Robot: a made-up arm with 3 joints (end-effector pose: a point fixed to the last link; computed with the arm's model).
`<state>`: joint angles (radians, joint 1 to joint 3).
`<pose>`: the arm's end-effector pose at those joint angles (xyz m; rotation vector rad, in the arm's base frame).
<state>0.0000 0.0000 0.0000</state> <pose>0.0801 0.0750 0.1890 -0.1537 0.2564 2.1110</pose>
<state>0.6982 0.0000 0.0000</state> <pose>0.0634 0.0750 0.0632 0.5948 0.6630 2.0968</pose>
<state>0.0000 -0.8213 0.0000</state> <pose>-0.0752 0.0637 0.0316 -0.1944 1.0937 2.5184</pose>
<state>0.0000 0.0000 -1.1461</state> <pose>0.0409 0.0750 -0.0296 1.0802 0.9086 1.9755</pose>
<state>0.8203 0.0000 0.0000</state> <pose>0.0517 0.0750 0.0439 0.7273 0.7315 2.0727</pose>
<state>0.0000 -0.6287 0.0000</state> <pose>-0.0353 0.0812 0.0623 -0.1859 0.8838 2.4410</pose>
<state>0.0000 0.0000 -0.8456</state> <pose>0.0755 0.0750 0.0210 0.7548 0.7455 2.0669</pose>
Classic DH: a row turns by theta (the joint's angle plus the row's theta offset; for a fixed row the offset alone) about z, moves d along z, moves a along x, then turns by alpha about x. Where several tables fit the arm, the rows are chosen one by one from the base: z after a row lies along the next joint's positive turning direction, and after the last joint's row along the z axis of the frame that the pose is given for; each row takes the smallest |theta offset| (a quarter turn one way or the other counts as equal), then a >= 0, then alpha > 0; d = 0 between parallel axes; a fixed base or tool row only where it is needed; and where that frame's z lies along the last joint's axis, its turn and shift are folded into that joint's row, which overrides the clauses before.
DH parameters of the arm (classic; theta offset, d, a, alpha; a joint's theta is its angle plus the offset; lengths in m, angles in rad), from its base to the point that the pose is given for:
base (fixed): 0 0.149 -0.101 -1.5708
joint 1: -0.8154 -0.1632 0.057 -1.9963
joint 2: 0 0.023 -0.0908 -1.1453
joint 3: -0.8076 -0.2282 0.1896 -1.8167
tool (fixed): 2.1246 0.0799 0 0

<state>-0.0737 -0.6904 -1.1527</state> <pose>-0.0998 -0.0426 -0.1233 0.8896 1.7308 1.8234</pose>
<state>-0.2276 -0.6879 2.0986</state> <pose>-0.3563 -0.0197 0.1588 -2.2539 -1.1756 1.6126</pose>
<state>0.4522 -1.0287 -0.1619</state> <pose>-0.1886 0.0177 0.0007 0.5516 1.6345 2.6216</pose>
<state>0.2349 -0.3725 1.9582</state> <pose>-0.2718 0.0382 0.2767 -1.7263 -0.8446 1.7332</pose>
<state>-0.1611 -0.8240 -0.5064</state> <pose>-0.0483 0.0109 -0.0510 0.1253 1.4402 2.2322</pose>
